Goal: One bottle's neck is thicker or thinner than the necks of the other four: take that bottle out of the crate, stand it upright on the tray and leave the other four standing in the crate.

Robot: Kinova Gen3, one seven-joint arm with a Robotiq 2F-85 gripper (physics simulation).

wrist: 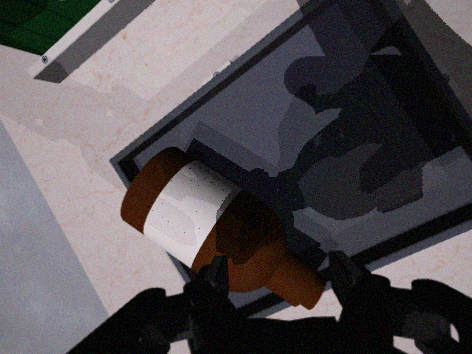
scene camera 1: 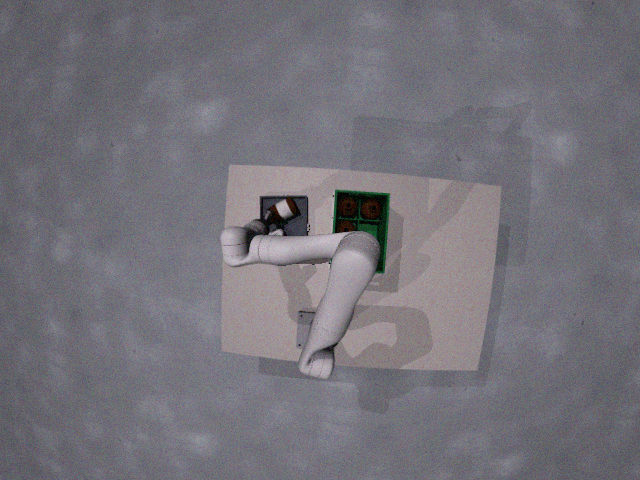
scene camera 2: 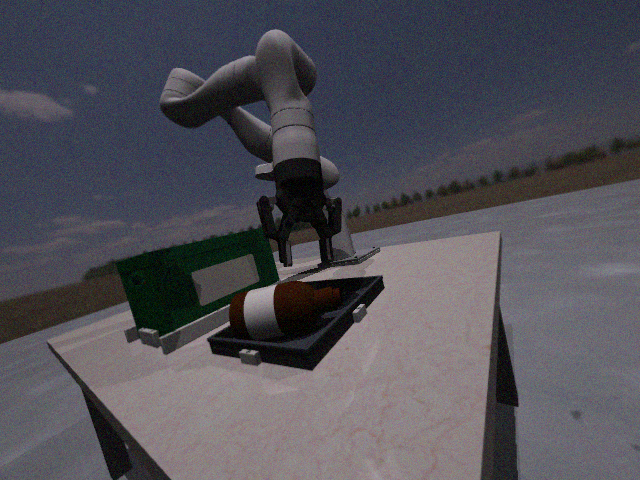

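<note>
A brown bottle with a white label lies on its side in the dark tray. Its base is by one tray corner; whether it touches the rim there I cannot tell. My gripper is open and empty, pointing down above the tray near the neck end. In the wrist view the bottle's shoulder and neck show between the fingers. Three bottles stand in the green crate. My arm hides part of the crate, so a fourth bottle does not show.
The crate stands beside the tray, with a pale rail along its foot. One crate compartment without a bottle shows. Small pale blocks sit against the tray's outside. The table edge runs beyond the tray.
</note>
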